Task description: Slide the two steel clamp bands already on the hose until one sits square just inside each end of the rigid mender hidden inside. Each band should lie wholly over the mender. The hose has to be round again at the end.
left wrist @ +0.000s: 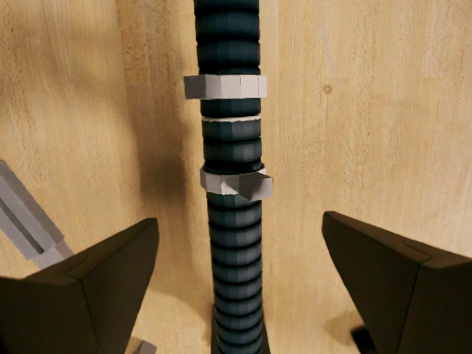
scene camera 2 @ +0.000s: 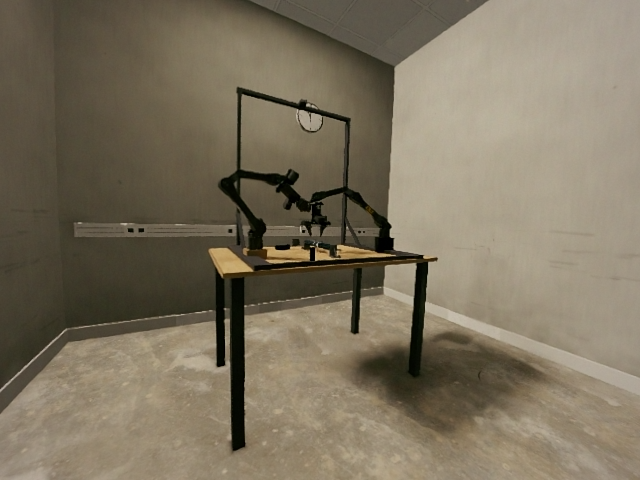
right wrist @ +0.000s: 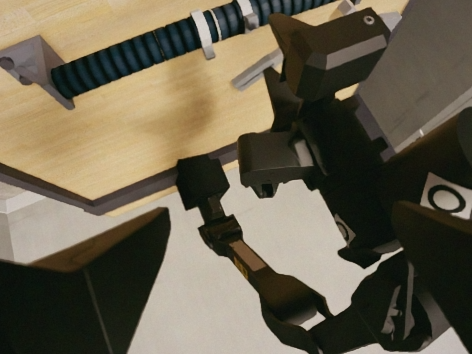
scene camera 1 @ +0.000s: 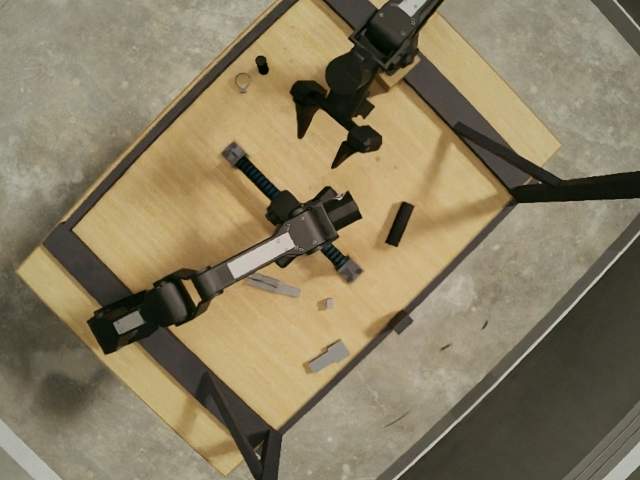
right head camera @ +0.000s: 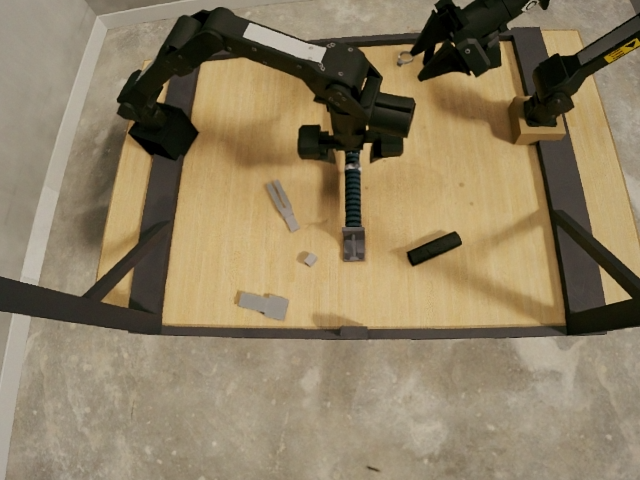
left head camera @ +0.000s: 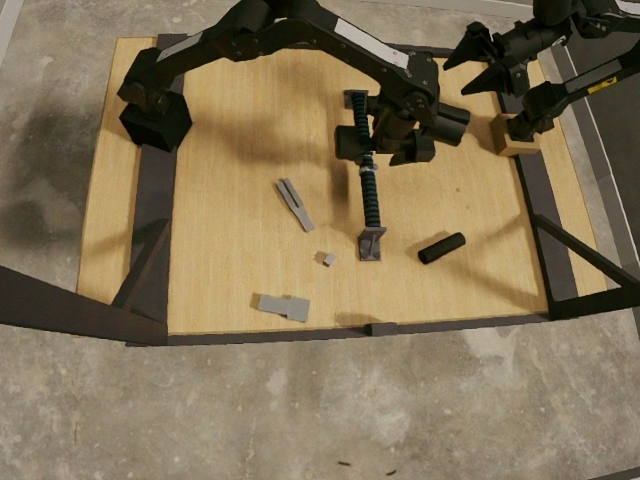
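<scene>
The dark ribbed hose (left head camera: pixel 370 201) (scene camera 1: pixel 258 178) (left wrist: pixel 237 240) (right wrist: pixel 125 60) runs between two grey brackets and looks round where it shows. Two pale steel bands sit close together on it: the far band (left wrist: pixel 235 86) (right wrist: pixel 203 34) and the near band (left wrist: pixel 225 183) (right wrist: pixel 247 15), with a thin pale line between them. The mender is hidden inside. My left gripper (left wrist: pixel 241 225) (scene camera 2: pixel 315 235) is open and empty above the hose, its fingers apart on either side, on the near band's front side. My right gripper (left head camera: pixel 454 81) (scene camera 1: pixel 316 152) (right wrist: pixel 280 215) is open and empty, raised right of the hose.
A grey forked tool (left head camera: pixel 295 205), a small block (left head camera: pixel 329 258) and a flat grey piece (left head camera: pixel 297 308) lie left of the hose. A black cylinder (left head camera: pixel 442 248) lies to the right. A loose ring (scene camera 1: pixel 243 90) and a short black cylinder (scene camera 1: pixel 262 65) are near the back edge.
</scene>
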